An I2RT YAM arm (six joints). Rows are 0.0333 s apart.
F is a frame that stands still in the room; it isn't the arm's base.
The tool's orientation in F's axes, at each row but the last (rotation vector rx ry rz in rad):
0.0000 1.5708 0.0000
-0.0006 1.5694 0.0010
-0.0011 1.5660 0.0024
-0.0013 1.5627 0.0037
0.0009 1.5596 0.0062
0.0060 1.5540 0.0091
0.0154 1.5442 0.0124
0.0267 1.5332 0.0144
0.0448 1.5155 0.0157
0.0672 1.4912 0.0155
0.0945 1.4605 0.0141
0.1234 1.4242 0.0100
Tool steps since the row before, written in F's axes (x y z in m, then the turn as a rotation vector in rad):
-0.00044 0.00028 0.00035 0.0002 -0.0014 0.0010
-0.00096 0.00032 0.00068 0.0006 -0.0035 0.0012
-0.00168 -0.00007 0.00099 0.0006 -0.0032 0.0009
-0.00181 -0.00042 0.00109 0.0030 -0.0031 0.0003
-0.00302 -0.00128 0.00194 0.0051 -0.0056 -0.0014
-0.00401 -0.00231 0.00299 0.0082 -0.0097 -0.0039
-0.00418 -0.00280 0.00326 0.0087 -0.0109 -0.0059
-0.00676 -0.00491 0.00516 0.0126 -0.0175 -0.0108
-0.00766 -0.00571 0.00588 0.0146 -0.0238 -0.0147
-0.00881 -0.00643 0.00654 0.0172 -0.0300 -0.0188
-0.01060 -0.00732 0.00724 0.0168 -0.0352 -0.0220
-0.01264 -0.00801 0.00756 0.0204 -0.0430 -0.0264
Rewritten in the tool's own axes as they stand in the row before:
-0.00035 0.00028 -0.00044 -0.0010 -0.0014 0.0002
-0.00068 0.00032 -0.00096 -0.0012 -0.0035 0.0006
-0.00100 -0.00007 -0.00168 -0.0009 -0.0032 0.0006
-0.00111 -0.00041 -0.00180 -0.0003 -0.0031 0.0030
-0.00198 -0.00126 -0.00300 0.0014 -0.0056 0.0051
-0.00308 -0.00227 -0.00396 0.0039 -0.0098 0.0081
-0.00342 -0.00275 -0.00409 0.0059 -0.0110 0.0086
-0.00554 -0.00482 -0.00652 0.0108 -0.0177 0.0123
-0.00651 -0.00561 -0.00721 0.0146 -0.0241 0.0142
-0.00755 -0.00634 -0.00804 0.0185 -0.0304 0.0167
-0.00884 -0.00727 -0.00934 0.0213 -0.0359 0.0163
-0.00996 -0.00811 -0.01077 0.0256 -0.0438 0.0198

